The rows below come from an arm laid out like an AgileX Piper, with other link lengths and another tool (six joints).
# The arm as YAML. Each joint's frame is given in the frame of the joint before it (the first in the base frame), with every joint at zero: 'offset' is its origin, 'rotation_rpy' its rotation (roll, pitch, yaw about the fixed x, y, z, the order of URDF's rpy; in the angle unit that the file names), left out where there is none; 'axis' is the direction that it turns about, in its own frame. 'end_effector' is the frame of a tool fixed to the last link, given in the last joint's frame.
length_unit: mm
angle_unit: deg
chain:
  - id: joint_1
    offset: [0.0, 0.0, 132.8]
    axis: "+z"
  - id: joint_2
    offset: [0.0, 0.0, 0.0]
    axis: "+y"
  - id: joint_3
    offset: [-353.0, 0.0, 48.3]
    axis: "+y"
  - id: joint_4
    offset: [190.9, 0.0, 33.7]
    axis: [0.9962, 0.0, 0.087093]
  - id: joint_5
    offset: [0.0, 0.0, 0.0]
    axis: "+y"
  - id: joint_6
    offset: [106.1, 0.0, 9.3]
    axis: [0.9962, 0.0, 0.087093]
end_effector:
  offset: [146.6, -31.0, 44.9]
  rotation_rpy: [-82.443, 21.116, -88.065]
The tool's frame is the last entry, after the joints.
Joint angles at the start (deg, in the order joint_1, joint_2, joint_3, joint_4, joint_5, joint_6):
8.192, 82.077, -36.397, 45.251, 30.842, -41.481
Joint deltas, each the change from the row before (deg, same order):
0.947, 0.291, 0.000, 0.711, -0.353, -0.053
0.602, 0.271, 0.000, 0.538, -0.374, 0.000
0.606, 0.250, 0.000, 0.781, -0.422, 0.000
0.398, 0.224, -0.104, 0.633, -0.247, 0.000
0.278, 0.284, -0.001, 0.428, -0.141, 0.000
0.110, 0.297, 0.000, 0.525, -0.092, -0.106
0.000, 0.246, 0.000, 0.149, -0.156, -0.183
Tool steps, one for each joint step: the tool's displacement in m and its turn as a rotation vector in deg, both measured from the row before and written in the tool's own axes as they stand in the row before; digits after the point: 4 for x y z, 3 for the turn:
-0.0040, 0.0011, 0.0024, -0.236, -0.411, -0.108
-0.0022, 0.0002, 0.0018, -0.072, -0.209, 0.071
-0.0025, -0.0001, 0.0017, 0.029, -0.300, 0.278
-0.0021, -0.0006, 0.0013, 0.047, -0.271, 0.276
-0.0009, 0.0004, 0.0016, -0.170, -0.113, 0.252
-0.0004, 0.0000, 0.0015, -0.130, -0.112, 0.375
0.0005, -0.0005, 0.0010, -0.037, 0.083, 0.034

